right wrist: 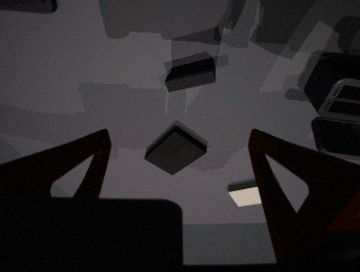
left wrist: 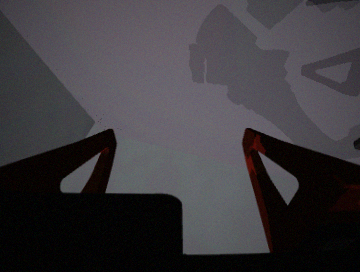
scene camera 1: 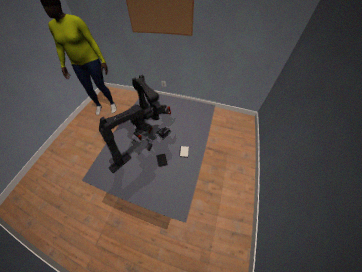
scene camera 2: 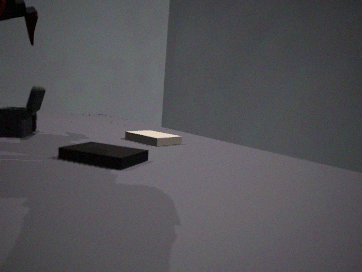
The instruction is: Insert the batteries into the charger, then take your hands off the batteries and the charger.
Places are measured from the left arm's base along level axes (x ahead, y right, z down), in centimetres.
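Pixels of known places: left gripper, fingertip midpoint: [left wrist: 179, 135] [scene camera 1: 166, 113] [scene camera 2: 9, 49]; right gripper, fingertip midpoint: [right wrist: 179, 137] [scene camera 1: 145, 136]; right arm's base, link origin: [scene camera 1: 120, 162].
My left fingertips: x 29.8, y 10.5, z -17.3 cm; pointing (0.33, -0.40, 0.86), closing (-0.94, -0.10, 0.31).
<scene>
Behind a point stands the place of what it marks.
A dark device with framed openings [right wrist: 342, 97] {x 29.0, y 23.1, z -4.8 cm}, probably the charger [scene camera 1: 163, 132] {x 30.0, y 22.3, z -3.9 cm}, lies at the right of the right wrist view. A dark block with a tilted slab [scene camera 2: 17, 121] {x 29.6, y 25.4, z -2.9 cm} at the left of scene camera 2 may be the same device. A small dark block [right wrist: 191, 75] {x 22.6, y 38.7, z -4.0 cm} [scene camera 1: 149, 146] {x 23.5, y 39.7, z -3.9 cm} lies nearer the arms. No batteries can be told for certain. My right gripper [scene camera 1: 144, 133] {x 21.6, y 38.1, z -15.4 cm} [right wrist: 179, 137] {x 21.6, y 38.1, z -15.4 cm} is open and empty above the mat, near the device. My left gripper [scene camera 1: 168, 110] {x 29.8, y 10.5, z -17.3 cm} [left wrist: 179, 135] {x 29.8, y 10.5, z -17.3 cm} is open and empty over the mat, apart from all objects.
A flat black box [scene camera 1: 161, 160] {x 37.6, y 48.1, z -1.5 cm} [scene camera 2: 102, 155] {x 36.0, y 50.9, z -1.4 cm} [right wrist: 176, 150] {x 36.4, y 46.1, z -1.5 cm} and a cream box [scene camera 1: 184, 151] {x 53.5, y 34.6, z -1.5 cm} [scene camera 2: 153, 137] {x 51.0, y 38.5, z -1.5 cm} [right wrist: 246, 196] {x 53.3, y 36.1, z -1.5 cm} lie on the grey mat [scene camera 1: 175, 195] {x 56.9, y 71.1, z 0.0 cm}. A person in a yellow top [scene camera 1: 77, 40] stands behind the arms. Arm shadows fall across the mat.
</scene>
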